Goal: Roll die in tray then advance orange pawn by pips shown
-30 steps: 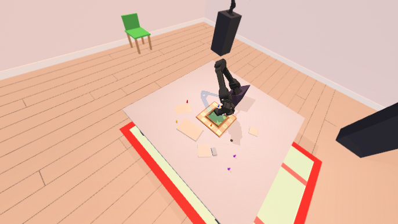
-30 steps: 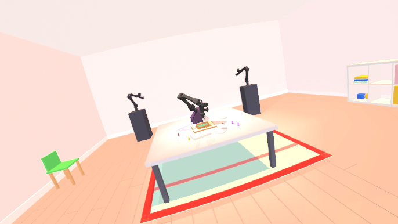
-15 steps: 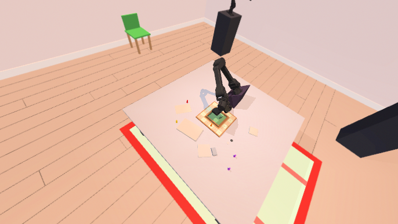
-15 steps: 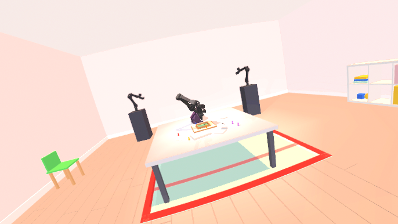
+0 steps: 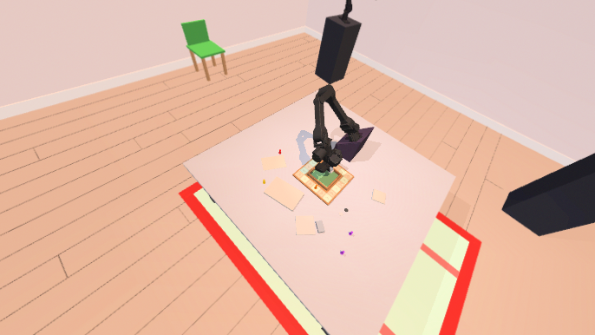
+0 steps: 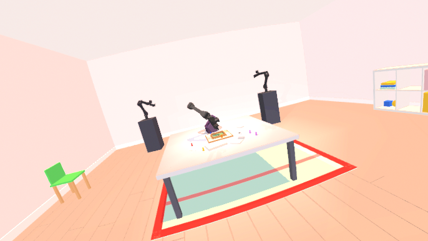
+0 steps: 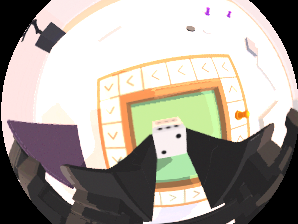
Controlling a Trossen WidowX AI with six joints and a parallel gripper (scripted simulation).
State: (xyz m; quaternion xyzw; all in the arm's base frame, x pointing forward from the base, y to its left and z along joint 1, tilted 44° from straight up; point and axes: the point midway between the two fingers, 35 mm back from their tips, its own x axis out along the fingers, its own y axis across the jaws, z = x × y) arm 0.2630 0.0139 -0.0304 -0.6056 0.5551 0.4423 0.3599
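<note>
The orange pawn is 130 mm ahead of my gripper tip, 50 mm below it and 10 mm to the left of it. Round my gripper tip: white die right at my gripper tip; blue pawn 100 mm to the right, 90 mm behind, 50 mm below; green tray 70 mm below, 20 mm to the right, 20 mm ahead.
</note>
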